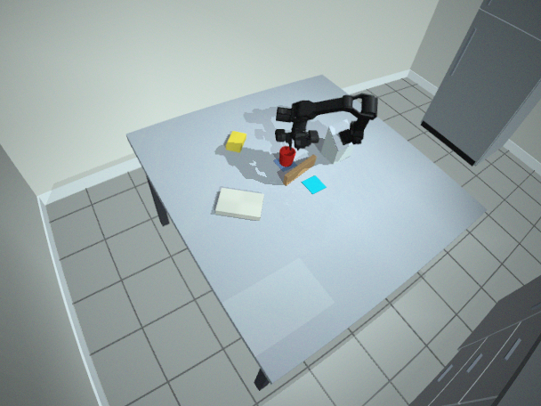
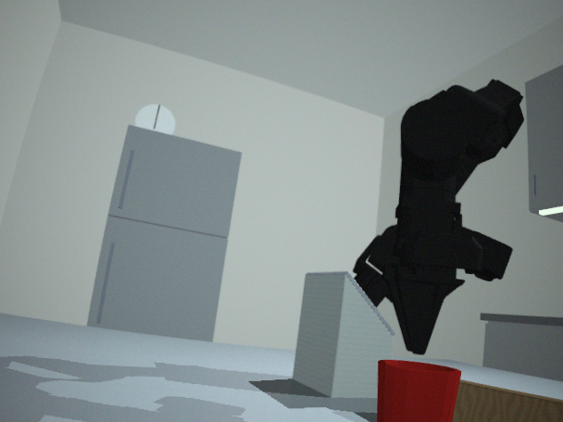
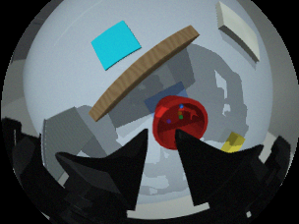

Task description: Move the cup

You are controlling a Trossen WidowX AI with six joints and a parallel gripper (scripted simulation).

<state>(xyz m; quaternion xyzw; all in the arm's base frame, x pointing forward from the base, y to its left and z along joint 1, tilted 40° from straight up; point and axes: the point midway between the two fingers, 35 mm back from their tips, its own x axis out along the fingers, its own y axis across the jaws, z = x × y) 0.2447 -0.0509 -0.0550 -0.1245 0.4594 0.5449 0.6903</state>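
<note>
Now: gripper tip 40 mm above the red cup, 20 mm to the left of it and 20 mm short of it. From my gripper tip the other things lie so: bright cyan pad: 160 mm to the left, 90 mm below, 10 mm behind; pale blue pad: 90 mm below, 30 mm ahead, 10 mm to the right; wooden block: 70 mm to the left, 70 mm below, 10 mm ahead.
</note>
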